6 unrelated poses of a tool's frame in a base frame.
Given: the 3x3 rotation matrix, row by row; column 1 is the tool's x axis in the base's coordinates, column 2 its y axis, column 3 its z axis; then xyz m. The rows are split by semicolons.
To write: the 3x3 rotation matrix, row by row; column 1 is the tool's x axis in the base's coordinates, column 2 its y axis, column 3 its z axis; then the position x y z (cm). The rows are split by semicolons. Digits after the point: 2 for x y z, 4 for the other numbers.
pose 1, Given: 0.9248 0.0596 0.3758; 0.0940 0.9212 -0.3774; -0.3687 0.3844 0.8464; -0.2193 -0.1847 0.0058
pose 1, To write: 0.9248 0.0596 0.3758; 0.0940 0.9212 -0.3774; -0.3687 0.3844 0.8464; -21.93 -18.47 0.58
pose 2, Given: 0.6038 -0.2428 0.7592; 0.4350 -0.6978 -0.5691; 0.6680 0.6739 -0.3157; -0.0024 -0.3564 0.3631
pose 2, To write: 0.6038 -0.2428 0.7592; 0.4350 -0.6978 -0.5691; 0.6680 0.6739 -0.3157; -0.24 -35.64 36.31
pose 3, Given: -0.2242 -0.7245 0.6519; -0.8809 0.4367 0.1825; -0.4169 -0.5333 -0.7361; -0.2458 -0.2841 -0.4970
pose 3, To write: -0.2242 -0.7245 0.6519; -0.8809 0.4367 0.1825; -0.4169 -0.5333 -0.7361; -24.58 -28.41 -49.70
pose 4, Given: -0.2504 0.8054 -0.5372; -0.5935 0.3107 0.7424; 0.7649 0.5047 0.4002; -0.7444 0.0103 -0.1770
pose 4, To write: -0.2504 0.8054 -0.5372; -0.5935 0.3107 0.7424; 0.7649 0.5047 0.4002; -74.44 1.03 -17.70
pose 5, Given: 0.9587 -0.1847 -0.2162; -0.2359 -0.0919 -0.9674; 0.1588 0.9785 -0.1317; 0.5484 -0.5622 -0.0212
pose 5, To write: 0.9587 -0.1847 -0.2162; -0.2359 -0.0919 -0.9674; 0.1588 0.9785 -0.1317; 54.84 -56.22 -2.12
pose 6, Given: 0.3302 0.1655 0.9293; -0.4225 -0.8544 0.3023; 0.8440 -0.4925 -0.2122; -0.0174 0.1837 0.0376
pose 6, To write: 0.3302 0.1655 0.9293; -0.4225 -0.8544 0.3023; 0.8440 -0.4925 -0.2122; -1.74 18.37 3.76
